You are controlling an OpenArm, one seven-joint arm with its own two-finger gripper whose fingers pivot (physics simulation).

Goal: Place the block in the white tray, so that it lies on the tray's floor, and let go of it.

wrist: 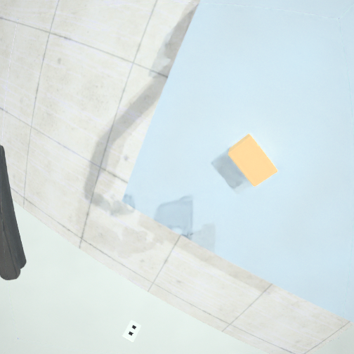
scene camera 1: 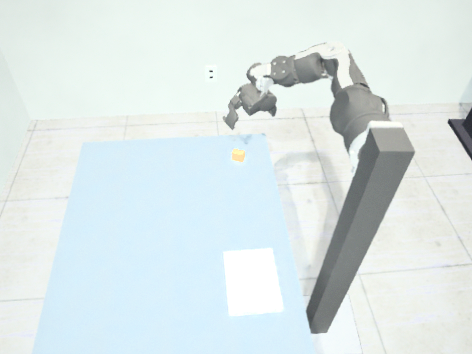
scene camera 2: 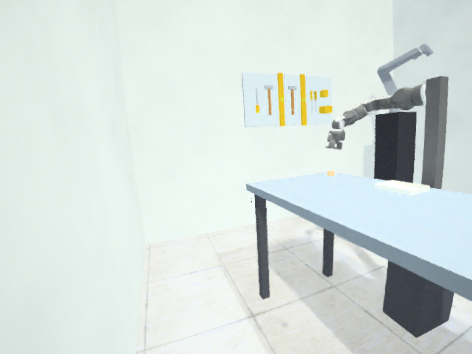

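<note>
The orange block (scene camera 1: 238, 155) (scene camera 2: 330, 173) (wrist: 253, 161) lies on the blue table near its far right corner in scene camera 1. The white tray (scene camera 1: 252, 282) (scene camera 2: 402, 187) lies flat on the same table, near the right edge in scene camera 1, well apart from the block. My gripper (scene camera 1: 252, 120) (scene camera 2: 334, 148) is open and empty. It hangs above the block's end of the table, clearly higher than the block and not touching it. In the wrist view one dark finger shows at the left edge; the other finger is out of that view.
The blue table (scene camera 1: 150, 225) (scene camera 2: 415, 220) (wrist: 305, 75) bears the block and the tray. A dark upright post (scene camera 1: 357, 220) (scene camera 2: 436, 130) stands beside the table and carries the arm. A tool board (scene camera 2: 255, 100) hangs on the wall behind.
</note>
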